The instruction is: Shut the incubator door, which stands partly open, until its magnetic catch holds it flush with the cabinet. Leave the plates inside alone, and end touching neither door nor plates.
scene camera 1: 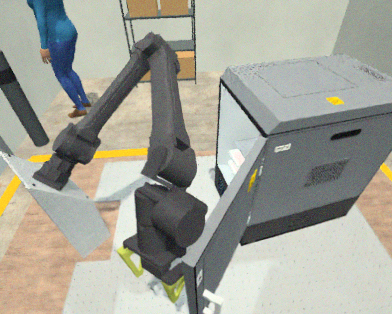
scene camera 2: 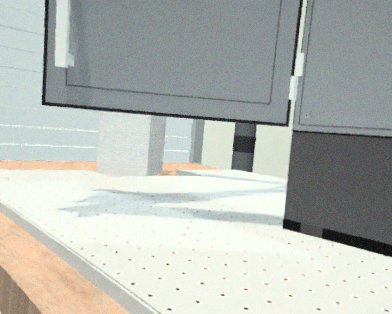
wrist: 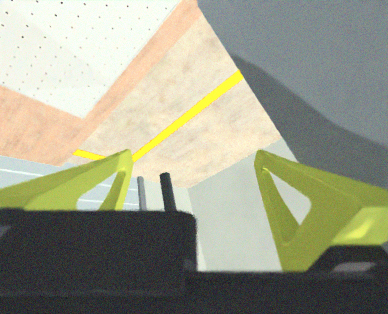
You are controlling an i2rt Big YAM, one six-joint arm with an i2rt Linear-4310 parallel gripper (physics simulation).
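Where they show: gripper, fingertip midpoint: (scene camera 1: pixel 156 287) (wrist: pixel 193 156); arm's base at its link origin: (scene camera 1: pixel 50 180).
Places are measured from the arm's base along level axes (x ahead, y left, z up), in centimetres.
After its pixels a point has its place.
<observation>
The incubator cabinet (scene camera 1: pixel 300 200) @[x 79.0, y 8.7, z -9.5 cm] (scene camera 2: pixel 345 75) @[x 67.6, y 4.1, z -10.3 cm] stands at the right in both scene views. Its grey door (scene camera 1: pixel 229 232) @[x 55.0, y -15.6, z 8.5 cm] (scene camera 2: pixel 175 50) @[x 55.9, y -13.6, z -8.4 cm] stands well open on the hinge side, swung far out from the cabinet. The white door handle (scene camera 1: pixel 212 301) @[x 52.6, y -27.2, z 1.8 cm] (scene camera 2: pixel 62 32) @[x 54.5, y -27.1, z -8.6 cm] is near the free edge, on the outer face. White and pinkish plates (scene camera 1: pixel 236 162) @[x 57.7, y 21.2, z -6.4 cm] show partly inside the cabinet. My gripper (scene camera 1: pixel 156 287) @[x 41.7, y -26.9, z 4.5 cm] (wrist: pixel 193 156) @[x 41.7, y -26.9, z 4.5 cm] is open and empty, on the inner side of the door near its free edge. The door fills the upper right of the wrist view; whether a finger touches it I cannot tell.
The perforated white table board (scene camera 1: pixel 295 285) @[x 80.0, y -10.4, z -30.8 cm] (scene camera 2: pixel 200 260) @[x 71.5, y -15.9, z -30.8 cm] lies under the door and arm. A light grey block (scene camera 1: pixel 70 215) @[x 6.7, y -6.3, z -8.5 cm] (scene camera 2: pixel 131 145) @[x 8.7, y -3.2, z -23.8 cm] stands by the arm's base. A shelf unit (scene camera 1: pixel 195 40) and a person (scene camera 1: pixel 62 37) are in the background, with a dark pole (scene camera 1: pixel 25 110) at left.
</observation>
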